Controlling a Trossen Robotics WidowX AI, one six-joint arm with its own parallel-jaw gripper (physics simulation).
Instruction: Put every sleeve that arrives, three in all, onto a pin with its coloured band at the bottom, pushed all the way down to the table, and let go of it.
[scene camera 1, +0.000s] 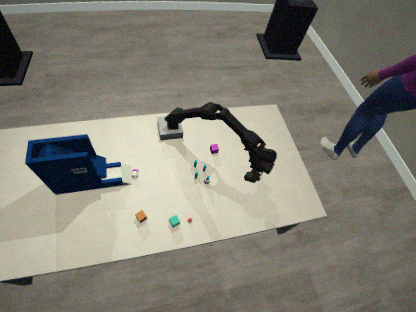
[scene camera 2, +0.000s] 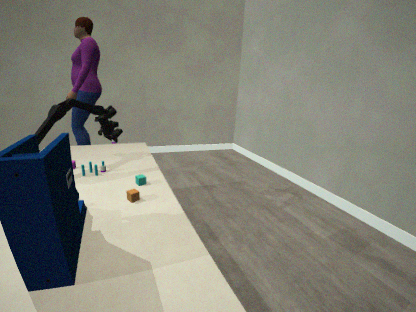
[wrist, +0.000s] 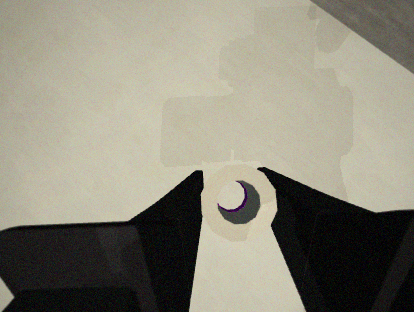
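Observation:
My gripper is shut on a pale sleeve, seen from above in the wrist view with a finger against each side. Its purple band shows at the lower end; its height over the table is hard to tell. Another sleeve is around one teal pin, purple band at the bottom. Three bare teal pins stand beside it. A third sleeve stands by the blue dispenser's outlet, its purple band apparently at the top.
The blue dispenser stands on the table. A magenta cube is near the pins. An orange cube, a green cube and a small red cube lie toward one long edge. A person stands beyond the table.

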